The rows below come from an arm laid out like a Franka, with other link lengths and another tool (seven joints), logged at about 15 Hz.
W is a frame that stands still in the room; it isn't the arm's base.
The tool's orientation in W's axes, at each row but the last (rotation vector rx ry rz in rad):
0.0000 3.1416 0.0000
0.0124 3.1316 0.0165
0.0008 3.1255 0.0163
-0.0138 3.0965 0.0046
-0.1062 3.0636 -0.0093
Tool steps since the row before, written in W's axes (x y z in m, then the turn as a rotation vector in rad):
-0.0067 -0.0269 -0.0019 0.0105 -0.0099 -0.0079
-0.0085 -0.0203 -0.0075 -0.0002 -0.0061 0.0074
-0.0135 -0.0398 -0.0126 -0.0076 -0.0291 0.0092
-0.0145 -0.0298 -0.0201 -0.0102 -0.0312 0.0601
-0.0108 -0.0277 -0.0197 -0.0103 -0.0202 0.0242
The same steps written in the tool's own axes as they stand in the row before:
0.0067 -0.0269 0.0019 -0.0105 -0.0099 0.0079
0.0084 -0.0204 0.0072 0.0001 -0.0060 -0.0075
0.0137 -0.0399 0.0120 0.0074 -0.0290 -0.0096
0.0157 -0.0297 0.0193 0.0078 -0.0309 -0.0606
0.0142 -0.0267 0.0189 0.0098 -0.0197 -0.0248

